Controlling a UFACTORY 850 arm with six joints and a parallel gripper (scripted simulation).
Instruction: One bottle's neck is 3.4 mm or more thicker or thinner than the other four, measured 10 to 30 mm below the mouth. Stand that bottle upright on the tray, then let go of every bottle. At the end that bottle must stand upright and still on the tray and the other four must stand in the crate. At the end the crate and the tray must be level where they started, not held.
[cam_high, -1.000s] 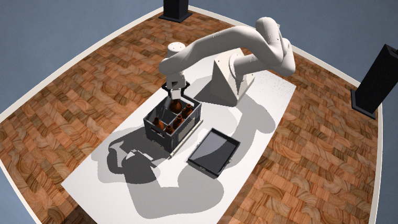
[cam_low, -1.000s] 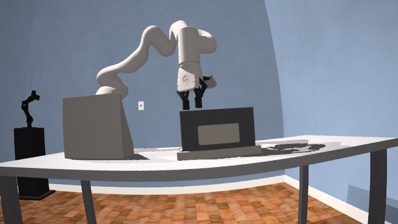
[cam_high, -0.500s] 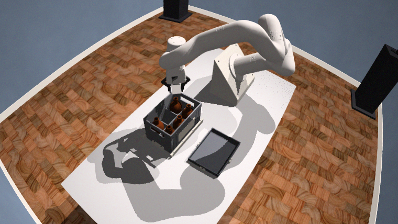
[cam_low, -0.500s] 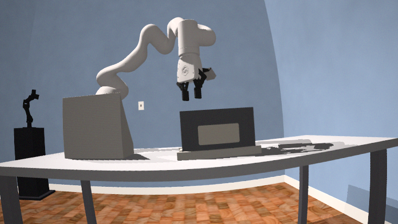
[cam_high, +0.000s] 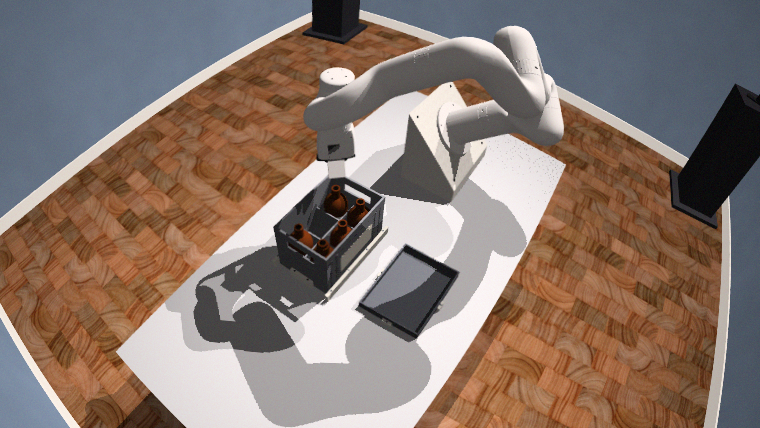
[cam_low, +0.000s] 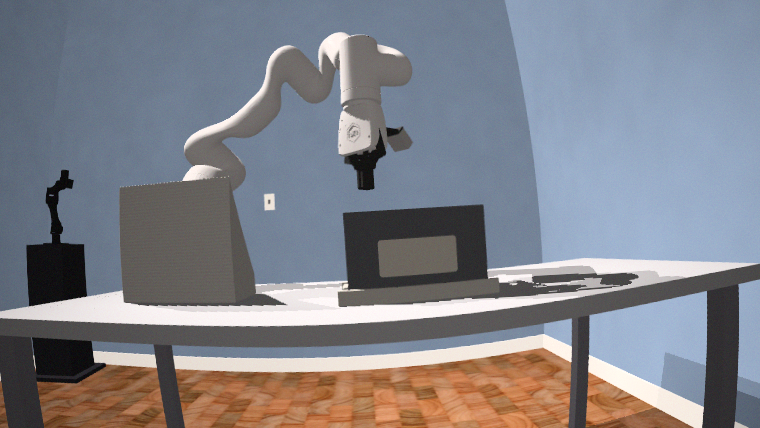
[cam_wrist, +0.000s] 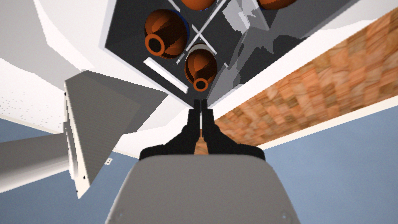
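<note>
Right now my hand is 160 mm above the dark grey crate, 90 mm short of it and 40 mm to the right of it. Round my hand: dark tray 310 mm to the left, 230 mm below, 110 mm ahead; bottle 190 mm ahead, 160 mm below, 70 mm to the left.
</note>
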